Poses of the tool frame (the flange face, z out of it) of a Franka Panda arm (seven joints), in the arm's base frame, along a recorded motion.
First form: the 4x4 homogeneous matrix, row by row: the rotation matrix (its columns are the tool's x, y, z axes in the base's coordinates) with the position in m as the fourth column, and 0 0 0 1 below. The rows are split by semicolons.
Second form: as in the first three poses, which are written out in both.
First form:
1: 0.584, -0.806, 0.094, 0.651; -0.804, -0.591, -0.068, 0.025; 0.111, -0.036, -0.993, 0.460; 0, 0, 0, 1
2: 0.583, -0.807, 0.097, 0.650; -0.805, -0.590, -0.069, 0.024; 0.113, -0.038, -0.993, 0.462; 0, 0, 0, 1
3: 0.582, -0.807, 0.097, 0.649; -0.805, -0.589, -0.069, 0.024; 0.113, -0.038, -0.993, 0.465; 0, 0, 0, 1
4: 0.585, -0.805, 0.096, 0.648; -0.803, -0.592, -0.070, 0.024; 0.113, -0.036, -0.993, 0.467; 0, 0, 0, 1
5: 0.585, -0.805, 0.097, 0.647; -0.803, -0.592, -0.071, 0.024; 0.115, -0.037, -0.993, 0.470; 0, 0, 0, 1
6: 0.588, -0.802, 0.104, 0.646; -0.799, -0.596, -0.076, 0.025; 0.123, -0.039, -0.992, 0.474; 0, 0, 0, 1
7: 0.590, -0.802, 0.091, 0.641; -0.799, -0.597, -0.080, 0.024; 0.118, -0.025, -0.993, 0.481; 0, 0, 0, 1
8: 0.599, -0.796, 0.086, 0.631; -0.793, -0.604, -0.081, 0.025; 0.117, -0.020, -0.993, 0.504; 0, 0, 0, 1
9: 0.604, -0.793, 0.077, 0.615; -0.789, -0.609, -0.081, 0.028; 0.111, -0.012, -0.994, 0.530; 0, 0, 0, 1
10: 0.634, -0.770, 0.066, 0.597; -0.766, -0.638, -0.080, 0.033; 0.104, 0.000, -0.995, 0.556; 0, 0, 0, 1
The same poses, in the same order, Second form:
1: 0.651, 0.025, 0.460; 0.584, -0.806, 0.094; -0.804, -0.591, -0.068; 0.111, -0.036, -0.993
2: 0.650, 0.024, 0.462; 0.583, -0.807, 0.097; -0.805, -0.590, -0.069; 0.113, -0.038, -0.993
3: 0.649, 0.024, 0.465; 0.582, -0.807, 0.097; -0.805, -0.589, -0.069; 0.113, -0.038, -0.993
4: 0.648, 0.024, 0.467; 0.585, -0.805, 0.096; -0.803, -0.592, -0.070; 0.113, -0.036, -0.993
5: 0.647, 0.024, 0.470; 0.585, -0.805, 0.097; -0.803, -0.592, -0.071; 0.115, -0.037, -0.993
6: 0.646, 0.025, 0.474; 0.588, -0.802, 0.104; -0.799, -0.596, -0.076; 0.123, -0.039, -0.992
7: 0.641, 0.024, 0.481; 0.590, -0.802, 0.091; -0.799, -0.597, -0.080; 0.118, -0.025, -0.993
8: 0.631, 0.025, 0.504; 0.599, -0.796, 0.086; -0.793, -0.604, -0.081; 0.117, -0.020, -0.993
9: 0.615, 0.028, 0.530; 0.604, -0.793, 0.077; -0.789, -0.609, -0.081; 0.111, -0.012, -0.994
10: 0.597, 0.033, 0.556; 0.634, -0.770, 0.066; -0.766, -0.638, -0.080; 0.104, 0.000, -0.995
